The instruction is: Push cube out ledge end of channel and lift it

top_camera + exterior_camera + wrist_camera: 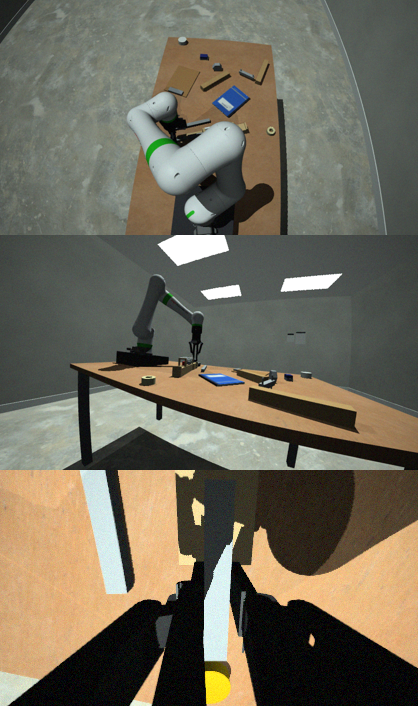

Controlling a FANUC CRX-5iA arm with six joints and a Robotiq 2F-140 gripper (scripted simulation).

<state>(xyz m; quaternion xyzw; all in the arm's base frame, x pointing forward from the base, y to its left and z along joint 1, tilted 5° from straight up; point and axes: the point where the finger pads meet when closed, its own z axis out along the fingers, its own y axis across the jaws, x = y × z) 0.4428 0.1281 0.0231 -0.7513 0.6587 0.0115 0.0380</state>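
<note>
The thin pale grey stick is 30 mm below my hand. Also, from my hand: short grey bar: 150 mm to the right, 30 mm below, 20 mm ahead; yellow disc: 150 mm to the left, 70 mm below, 20 mm behind; wooden channel: 260 mm to the right, 40 mm ahead, 30 mm below.
</note>
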